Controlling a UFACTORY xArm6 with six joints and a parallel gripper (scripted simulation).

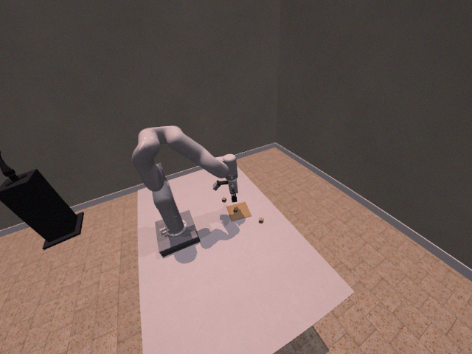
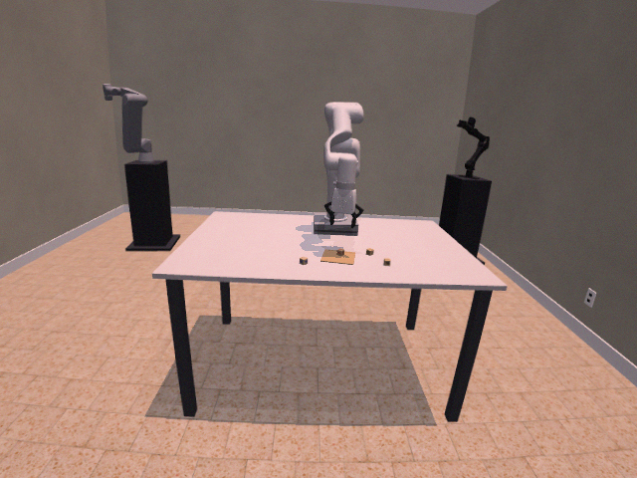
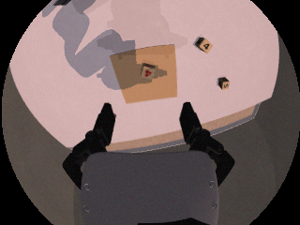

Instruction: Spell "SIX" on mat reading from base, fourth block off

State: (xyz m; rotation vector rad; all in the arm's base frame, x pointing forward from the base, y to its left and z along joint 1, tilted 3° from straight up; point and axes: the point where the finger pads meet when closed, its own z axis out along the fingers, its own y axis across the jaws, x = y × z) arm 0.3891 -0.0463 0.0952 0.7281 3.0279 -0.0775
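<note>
Now: the tan mat 15 cm below my hand, 2 cm ahead of it and 1 cm to the right of it.
</note>
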